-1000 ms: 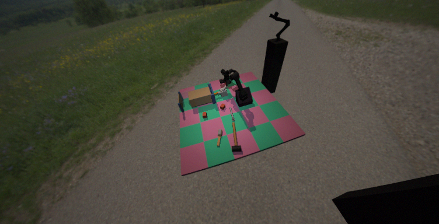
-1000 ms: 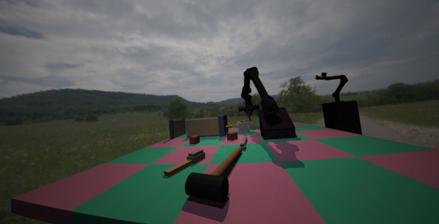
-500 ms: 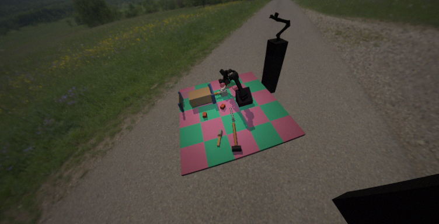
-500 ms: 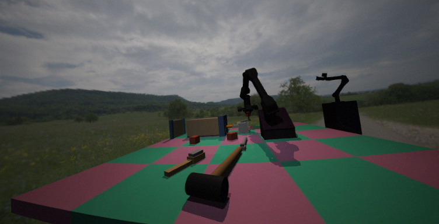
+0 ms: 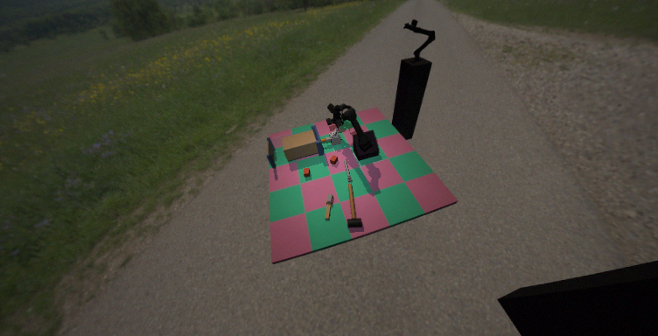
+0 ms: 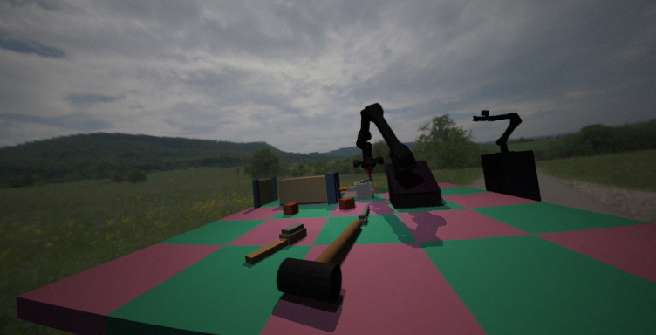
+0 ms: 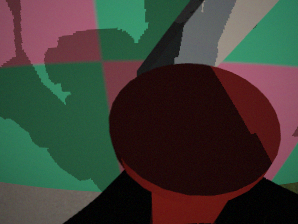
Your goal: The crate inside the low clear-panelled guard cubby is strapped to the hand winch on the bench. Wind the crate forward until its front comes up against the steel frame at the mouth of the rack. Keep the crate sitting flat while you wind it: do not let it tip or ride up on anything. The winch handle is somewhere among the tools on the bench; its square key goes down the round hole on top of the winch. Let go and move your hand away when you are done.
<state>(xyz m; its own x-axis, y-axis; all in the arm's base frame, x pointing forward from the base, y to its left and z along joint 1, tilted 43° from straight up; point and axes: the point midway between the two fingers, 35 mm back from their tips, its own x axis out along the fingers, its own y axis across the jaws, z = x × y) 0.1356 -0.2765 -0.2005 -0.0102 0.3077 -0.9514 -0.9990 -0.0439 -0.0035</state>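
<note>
The winch handle is 5 cm to the left of my gripper tip, 3 cm below it and 2 cm ahead of it. Also, from my gripper tip: grey winch 10 cm to the left, 10 cm below, 3 cm ahead; red knob 2 cm to the left; frame 21 cm ahead, 11 cm to the left, 2 cm below.
</note>
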